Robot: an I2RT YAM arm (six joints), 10 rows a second.
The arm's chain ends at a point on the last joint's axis. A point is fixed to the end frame.
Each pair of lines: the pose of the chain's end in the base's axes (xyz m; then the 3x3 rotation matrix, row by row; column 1 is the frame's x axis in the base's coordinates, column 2 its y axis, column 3 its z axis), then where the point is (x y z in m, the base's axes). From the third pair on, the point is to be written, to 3 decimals.
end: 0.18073 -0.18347 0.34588; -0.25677 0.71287 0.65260; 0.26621 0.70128 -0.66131; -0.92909 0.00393 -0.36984
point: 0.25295 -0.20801 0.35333
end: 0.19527 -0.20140 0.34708; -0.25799 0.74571 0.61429; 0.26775 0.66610 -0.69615; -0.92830 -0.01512 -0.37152
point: 0.26633 -0.22931 0.35375
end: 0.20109 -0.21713 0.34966; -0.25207 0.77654 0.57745; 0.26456 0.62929 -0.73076; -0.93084 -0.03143 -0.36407
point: 0.271 -0.248 0.356
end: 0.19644 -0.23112 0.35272; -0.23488 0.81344 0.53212; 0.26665 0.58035 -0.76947; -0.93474 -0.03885 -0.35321
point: 0.264 -0.266 0.360
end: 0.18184 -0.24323 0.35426; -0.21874 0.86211 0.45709; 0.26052 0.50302 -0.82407; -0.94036 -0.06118 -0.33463
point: 0.246 -0.284 0.362
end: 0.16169 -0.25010 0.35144; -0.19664 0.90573 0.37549; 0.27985 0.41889 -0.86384; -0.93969 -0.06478 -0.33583
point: 0.222 -0.297 0.359
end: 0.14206 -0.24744 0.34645; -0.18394 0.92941 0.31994; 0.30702 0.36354 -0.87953; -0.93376 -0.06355 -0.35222
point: 0.199 -0.298 0.353
